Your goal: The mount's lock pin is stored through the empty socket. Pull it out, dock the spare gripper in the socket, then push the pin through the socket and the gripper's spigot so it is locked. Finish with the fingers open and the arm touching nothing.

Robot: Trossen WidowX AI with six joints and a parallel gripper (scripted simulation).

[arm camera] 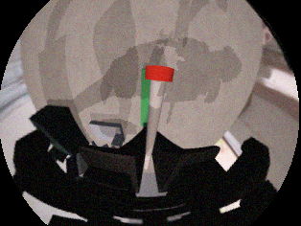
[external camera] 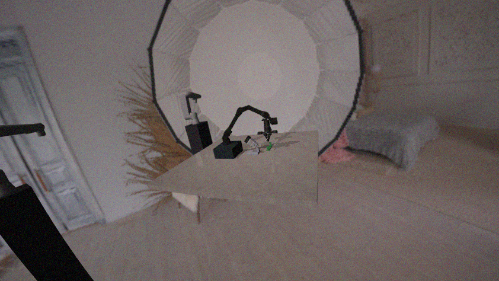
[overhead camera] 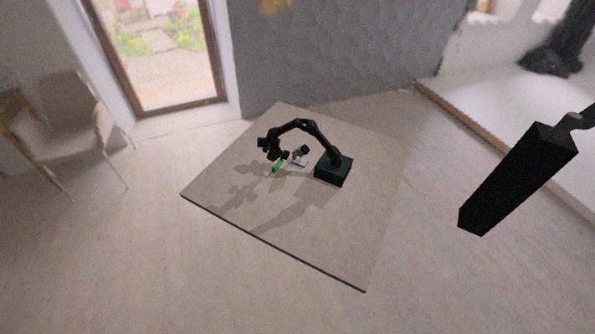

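Now: the green strip 5 cm below my gripper tip and 1 cm to the left of it. Also, from my gripper tip: spare gripper 13 cm behind, 11 cm to the right, 4 cm above; then grey mount 11 cm to the right, 10 cm behind, 2 cm below.
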